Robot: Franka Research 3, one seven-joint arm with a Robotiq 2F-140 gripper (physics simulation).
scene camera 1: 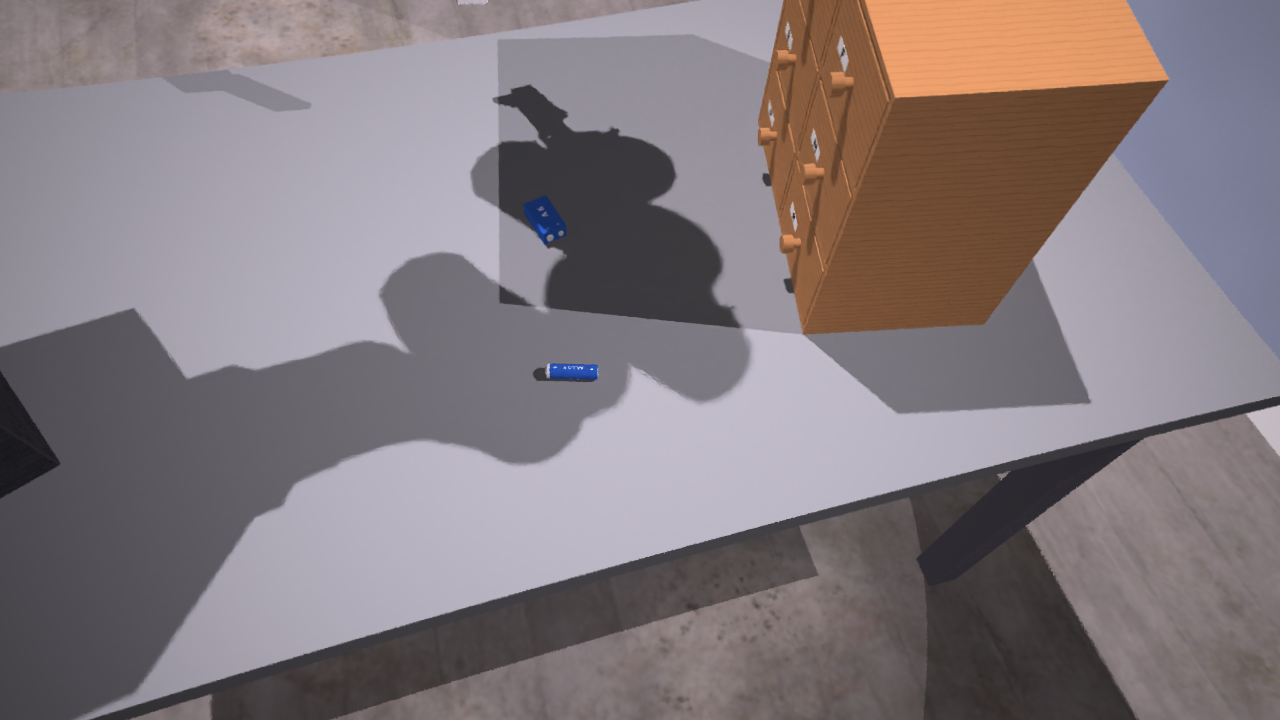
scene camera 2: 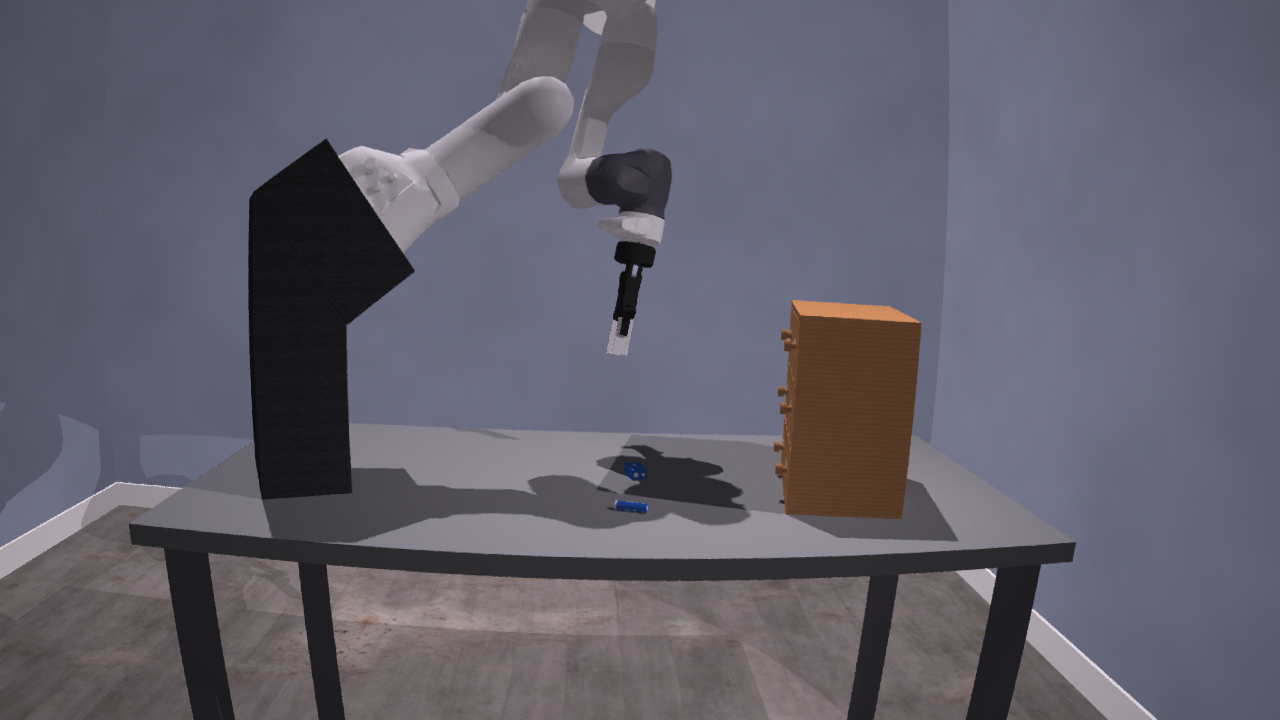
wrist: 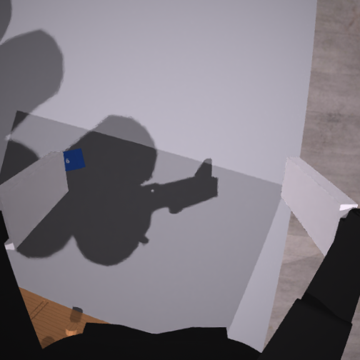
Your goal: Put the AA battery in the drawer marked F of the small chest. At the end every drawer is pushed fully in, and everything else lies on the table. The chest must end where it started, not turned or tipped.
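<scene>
The AA battery (scene camera 1: 572, 371) (scene camera 2: 631, 506), a blue cylinder, lies on its side on the table (scene camera 1: 358, 537) (scene camera 2: 429, 537). The wooden chest (scene camera 1: 966, 205) (scene camera 2: 854, 411) stands upright at the right, its drawers looking closed; part of it shows at the lower left of the wrist view (wrist: 52, 312). Its labels are too small or slanted for me to read which drawer is F. My gripper (scene camera 2: 618, 338) (wrist: 173, 173) is open and empty, high above the table, left of the chest in scene camera 2. The AA battery does not show in the wrist view.
A blue 9 V battery (scene camera 1: 545, 220) (scene camera 2: 636, 471) (wrist: 74, 160) lies on the table behind the AA battery, in the arm's shadow. Round knobs stick out from the chest's front. The black robot stand (scene camera 2: 299, 385) is at the table's left.
</scene>
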